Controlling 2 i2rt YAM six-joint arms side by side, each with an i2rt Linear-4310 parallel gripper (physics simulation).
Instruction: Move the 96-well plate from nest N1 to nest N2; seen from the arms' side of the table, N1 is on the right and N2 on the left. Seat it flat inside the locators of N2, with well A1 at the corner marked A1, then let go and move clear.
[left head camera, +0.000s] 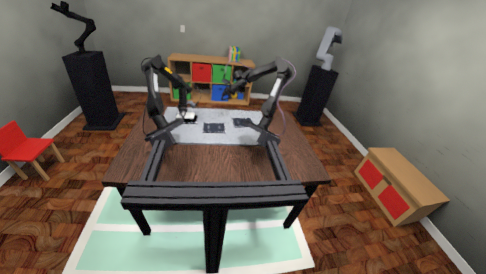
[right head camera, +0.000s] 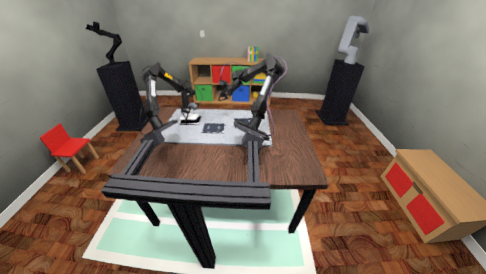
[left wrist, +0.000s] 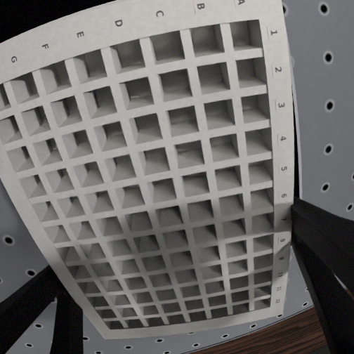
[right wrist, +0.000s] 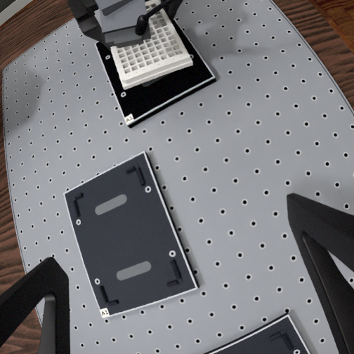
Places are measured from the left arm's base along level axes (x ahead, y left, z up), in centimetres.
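Pixels of known places: left gripper, fingertip midpoint: (left head camera: 183, 115) (right head camera: 187, 117); right gripper, fingertip midpoint: (left head camera: 221, 97) (right head camera: 220, 98); left arm's base, origin of the base link: (left head camera: 163, 127) (right head camera: 159, 128); right arm's base, origin of the base link: (right head camera: 251, 129).
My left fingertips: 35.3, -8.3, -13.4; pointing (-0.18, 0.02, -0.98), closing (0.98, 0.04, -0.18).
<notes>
Ahead of a thing's pixels: the offset from my left fingertips to its middle, as dx, dy, dz. Level surfaces: height alone.
The white 96-well plate {-0.1, -1.8, +0.6} (left head camera: 188, 115) (right head camera: 190, 117) (left wrist: 282, 152) (right wrist: 155, 57) is between the fingers of my left gripper (left head camera: 187, 111) (left wrist: 169, 242), a little above the black nest N2 (right wrist: 170, 95) at the left. In the right wrist view the plate covers the far part of N2, and bare nest shows towards its A1 corner. In the left wrist view well A1 is at the plate's top right. Nest N1 {-6.3, -45.9, -2.5} (left head camera: 240, 122) (right wrist: 260, 340) is at the right, partly cut off in the right wrist view. My right gripper (left head camera: 226, 93) (right head camera: 223, 96) (right wrist: 166, 242) is open and empty, high up.
A third, empty nest {-13.1, -22.2, -2.5} (left head camera: 214, 131) (right head camera: 213, 128) (right wrist: 135, 235) lies between N1 and N2, with its own A1 label. The nests stand on a grey perforated board {dz -3.3} (left head camera: 190, 137) (right wrist: 240, 125) on the wooden table {dz -4.6} (left head camera: 215, 165) (right head camera: 200, 162).
</notes>
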